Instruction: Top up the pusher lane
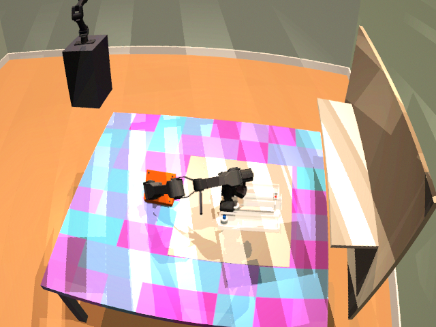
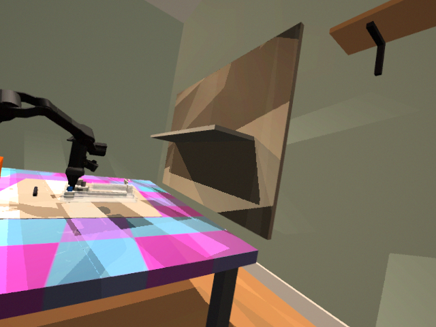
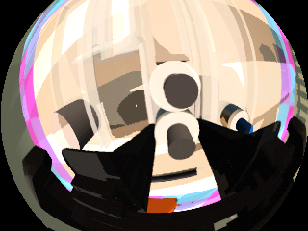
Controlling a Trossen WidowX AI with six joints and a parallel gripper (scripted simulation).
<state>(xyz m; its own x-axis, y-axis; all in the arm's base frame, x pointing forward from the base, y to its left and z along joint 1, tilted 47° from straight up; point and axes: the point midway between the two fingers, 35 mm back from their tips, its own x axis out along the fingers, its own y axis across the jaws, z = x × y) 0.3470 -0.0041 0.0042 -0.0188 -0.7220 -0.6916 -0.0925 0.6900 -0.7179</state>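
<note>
My gripper tip is now 130 mm past the thin dark rod, 20 mm to the right of it and 20 mm above it. The rest, counted from my gripper tip: clear sprung lane: 140 mm ahead, 40 mm to the left, 10 mm below; red mark: 220 mm ahead, 60 mm to the left, 40 mm above; pusher plate: 140 mm ahead, 40 mm to the left, 20 mm above.
</note>
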